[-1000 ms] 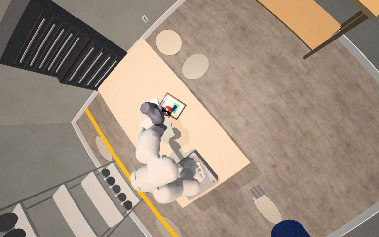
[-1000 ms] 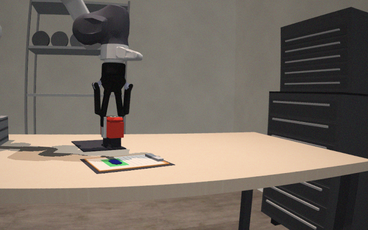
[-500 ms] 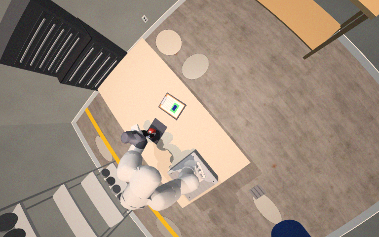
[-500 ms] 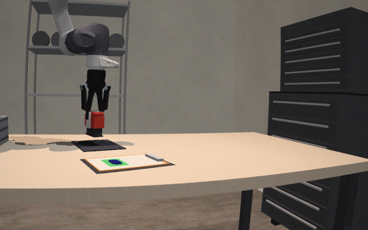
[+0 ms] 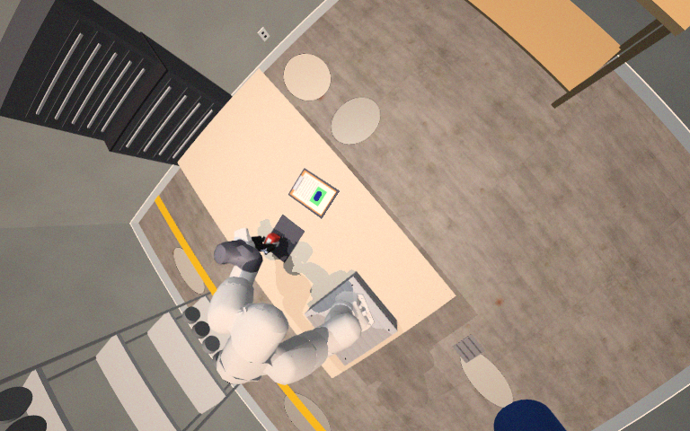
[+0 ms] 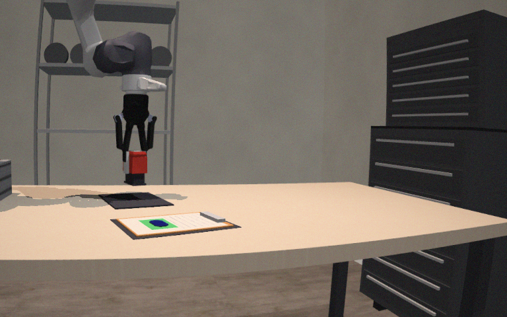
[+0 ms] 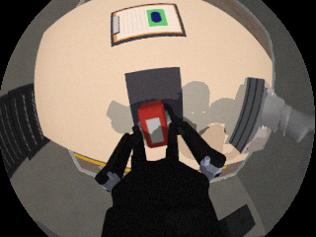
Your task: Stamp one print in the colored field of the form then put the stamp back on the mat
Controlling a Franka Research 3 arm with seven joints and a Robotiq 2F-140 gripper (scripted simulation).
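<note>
Now: the mat 11 cm below my hand and 2 cm to the right of it. The rest, counted from my hand: red stamp: 2 cm below.
</note>
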